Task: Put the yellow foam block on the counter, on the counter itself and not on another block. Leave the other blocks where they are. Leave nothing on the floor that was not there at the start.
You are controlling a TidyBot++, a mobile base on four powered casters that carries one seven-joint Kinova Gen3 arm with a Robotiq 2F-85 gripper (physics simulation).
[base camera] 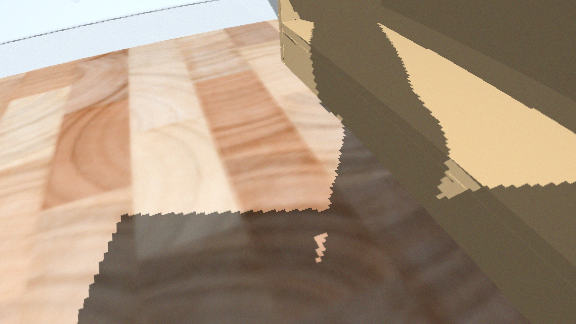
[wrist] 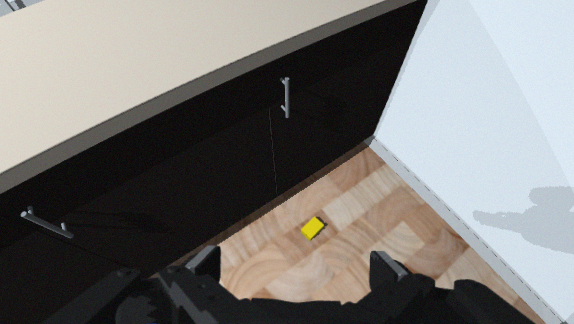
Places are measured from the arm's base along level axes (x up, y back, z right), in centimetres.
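Pixels of known places: gripper, fingertip midpoint: (wrist: 294, 265).
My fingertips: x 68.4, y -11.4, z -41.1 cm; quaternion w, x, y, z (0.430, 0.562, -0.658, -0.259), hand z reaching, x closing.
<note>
Ahead of a thing's pixels: the offset from my fingertips to its top centre. "spot": to the spot under its first point. Level surfaces: height alone.
The yellow foam block @[dx -103.5, dy -18.7, dz -32.7 cm] (wrist: 312, 228) lies on the wooden floor in the wrist view, in front of the dark cabinet and near the corner with the wall. My gripper (wrist: 294, 265) is open, with its fingers wide apart and no object between them. It is high above the floor, and the block shows beyond the fingertips. The counter @[dx -17.0 cm] (wrist: 150, 65) is the beige top over the dark cabinet, at the upper left of the wrist view. The block does not show in the base camera view.
The dark cabinet front @[spot: dx -45.0, dy +15.3, dz -38.8 cm] (wrist: 200, 165) has two metal handles (wrist: 287, 97) (wrist: 47, 225). A pale wall (wrist: 475, 125) with a baseboard stands at the right of the wrist view. In the base camera view, a tan shelf unit (base camera: 400, 145) stands at the right on the wooden floor @[dx -108.0 cm] (base camera: 170, 165), partly in shadow.
</note>
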